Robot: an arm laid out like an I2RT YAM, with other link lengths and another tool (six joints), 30 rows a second.
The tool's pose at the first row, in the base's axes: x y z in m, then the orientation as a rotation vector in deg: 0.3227, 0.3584, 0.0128, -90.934, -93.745, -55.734
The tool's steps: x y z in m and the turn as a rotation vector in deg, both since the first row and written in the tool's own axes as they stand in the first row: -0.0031, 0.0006, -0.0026, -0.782, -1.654, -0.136; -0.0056, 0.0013, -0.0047, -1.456, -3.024, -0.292; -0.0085, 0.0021, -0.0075, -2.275, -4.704, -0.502; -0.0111, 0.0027, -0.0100, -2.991, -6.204, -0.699; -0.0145, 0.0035, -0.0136, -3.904, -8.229, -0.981; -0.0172, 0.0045, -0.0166, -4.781, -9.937, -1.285
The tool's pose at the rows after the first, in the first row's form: 0.3234, 0.3546, 0.0115, -92.567, -94.799, -55.483; 0.3241, 0.3515, 0.0105, -93.911, -95.704, -55.311; 0.3249, 0.3476, 0.0095, -95.545, -96.830, -55.091; 0.3256, 0.3441, 0.0086, -96.990, -97.844, -54.871; 0.3264, 0.3392, 0.0076, -98.898, -99.240, -54.512; 0.3274, 0.3353, 0.0069, -100.539, -100.450, -54.332
